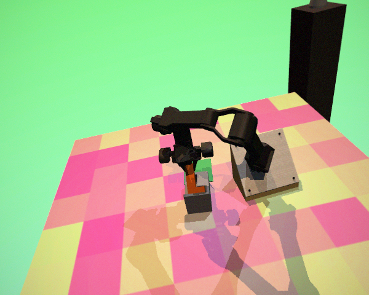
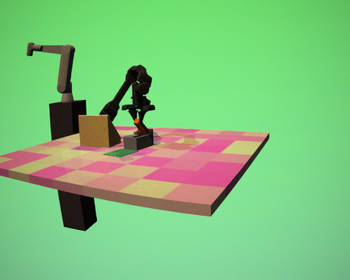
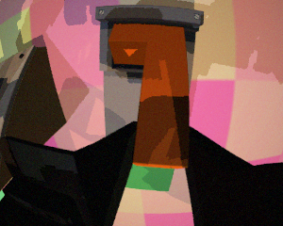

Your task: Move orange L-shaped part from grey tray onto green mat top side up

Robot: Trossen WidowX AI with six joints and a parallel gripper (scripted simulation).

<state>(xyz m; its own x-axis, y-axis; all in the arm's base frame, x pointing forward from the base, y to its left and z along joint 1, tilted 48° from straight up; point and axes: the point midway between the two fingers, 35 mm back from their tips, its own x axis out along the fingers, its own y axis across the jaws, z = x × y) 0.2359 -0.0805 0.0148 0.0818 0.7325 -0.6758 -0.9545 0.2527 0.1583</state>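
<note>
Right now the green mat is 5 cm behind my gripper tip, 13 cm to the right of it and 14 cm below it. From my gripper tip the other things lie so: orange L-shaped part 4 cm to the left, 3 cm below.
</note>
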